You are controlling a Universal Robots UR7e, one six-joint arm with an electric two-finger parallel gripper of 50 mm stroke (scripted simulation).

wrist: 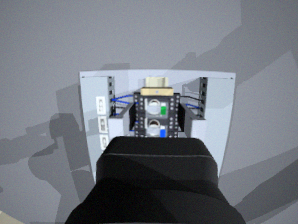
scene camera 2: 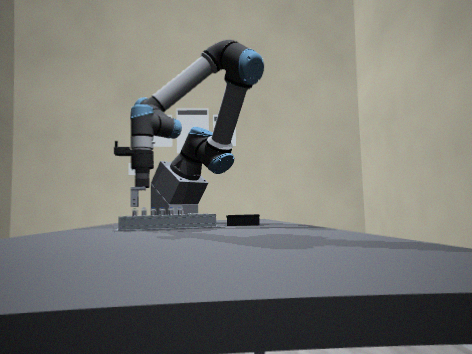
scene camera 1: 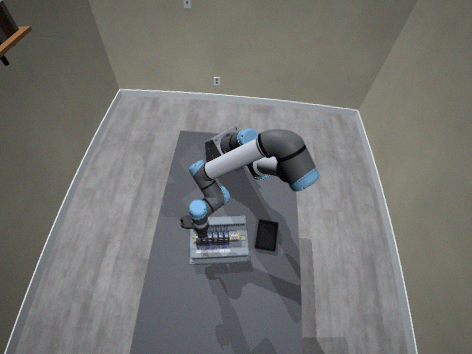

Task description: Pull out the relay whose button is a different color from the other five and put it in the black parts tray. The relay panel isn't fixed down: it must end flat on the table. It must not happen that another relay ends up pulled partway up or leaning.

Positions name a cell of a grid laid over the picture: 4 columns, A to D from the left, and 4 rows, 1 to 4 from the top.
Labels:
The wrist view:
my gripper: C2
grey relay panel: C2
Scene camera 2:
my gripper: B3
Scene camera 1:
grey relay panel: C3

